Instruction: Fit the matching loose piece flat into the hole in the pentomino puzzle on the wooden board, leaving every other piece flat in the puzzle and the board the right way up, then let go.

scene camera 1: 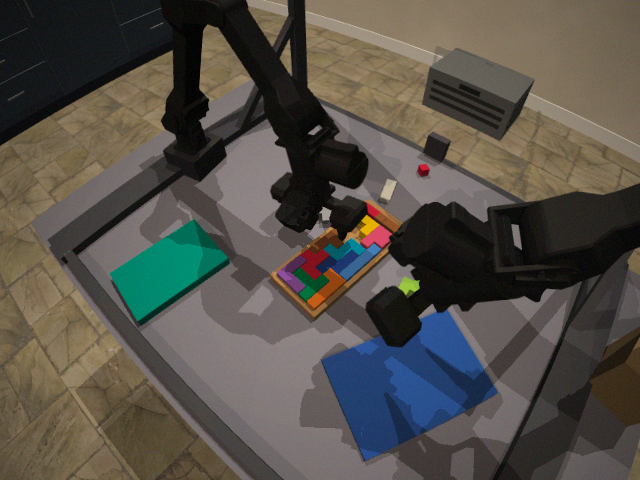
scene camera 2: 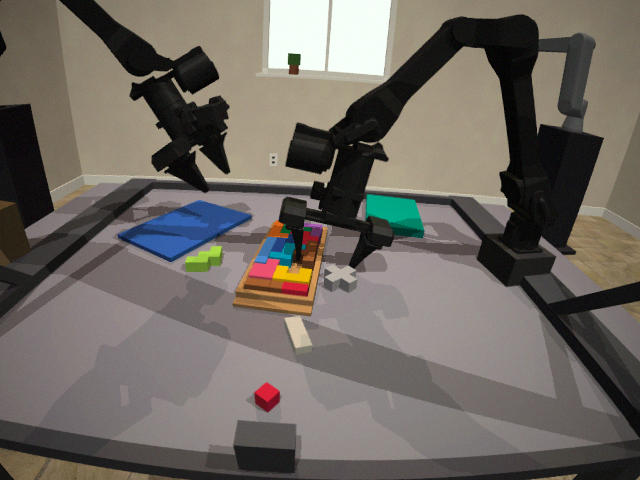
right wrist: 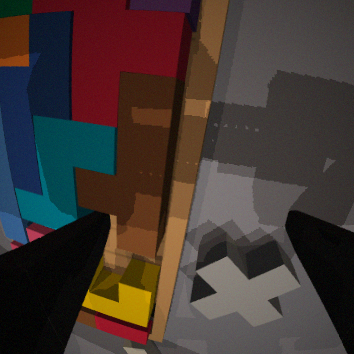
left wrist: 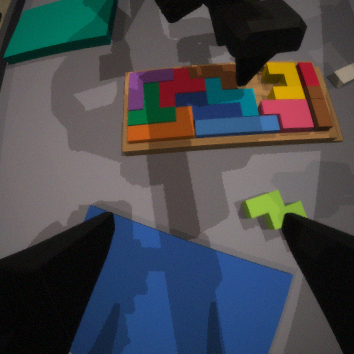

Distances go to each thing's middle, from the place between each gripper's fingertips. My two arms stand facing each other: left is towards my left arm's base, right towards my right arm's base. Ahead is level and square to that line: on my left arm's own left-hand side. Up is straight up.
Right now the grey plus-shaped piece (scene camera 2: 334, 278) is 40 mm behind my right hand and 20 mm to the right of it. From my right hand the other things lie so: white bar (scene camera 2: 298, 336) (170 mm behind, 50 mm to the left); yellow piece (right wrist: 130, 296) (60 mm to the left, 50 mm behind, 10 mm above); wooden board (scene camera 2: 274, 302) (60 mm to the left, 20 mm ahead).
Right now my left hand is 80 mm past the lime stepped piece (left wrist: 270, 204), 20 mm to the right of it and 110 mm above it. Also, from my left hand: blue mat (scene camera 1: 389, 395): 60 mm ahead, 80 mm to the left, 120 mm below; yellow piece: 150 mm behind, 130 mm to the right, 110 mm below; wooden board: 90 mm behind, 130 mm to the right, 110 mm below.
